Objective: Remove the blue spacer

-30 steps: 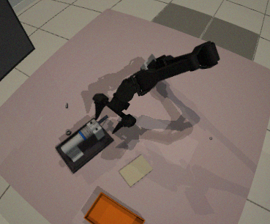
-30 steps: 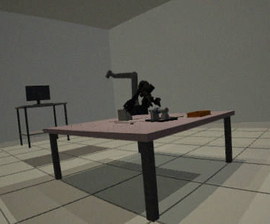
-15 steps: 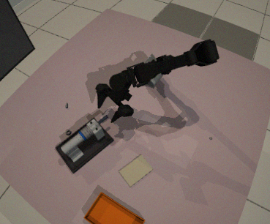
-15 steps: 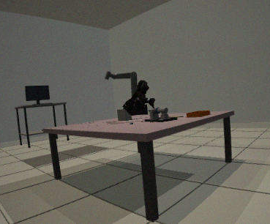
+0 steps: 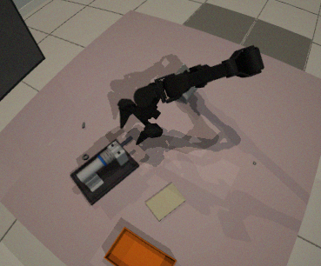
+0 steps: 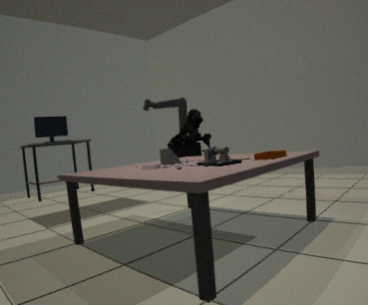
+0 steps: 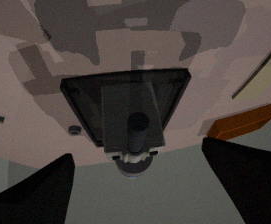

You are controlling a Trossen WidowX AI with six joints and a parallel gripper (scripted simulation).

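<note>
Now: gripper tip 70 mm short of the dark shaft, 20 mm to the left of it and 20 mm above it. From my gripper tip the other things lie so: cream card 220 mm to the left, 100 mm ahead, 90 mm below; blue spacer 120 mm ahead, 30 mm to the right, 20 mm below; tiny dark part 250 mm to the right, 90 mm below, 40 mm ahead.
</note>
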